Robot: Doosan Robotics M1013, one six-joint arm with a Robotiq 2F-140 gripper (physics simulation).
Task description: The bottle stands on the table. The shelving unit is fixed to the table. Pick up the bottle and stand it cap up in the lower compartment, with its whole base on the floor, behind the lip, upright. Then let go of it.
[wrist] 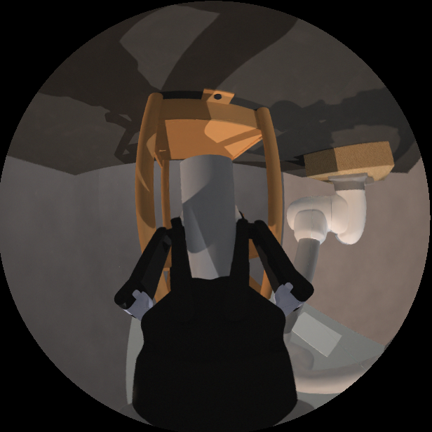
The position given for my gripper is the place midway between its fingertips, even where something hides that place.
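My gripper point(209, 207) visible. Also showing: bottle point(207, 184), orange shelving unit point(175, 128).
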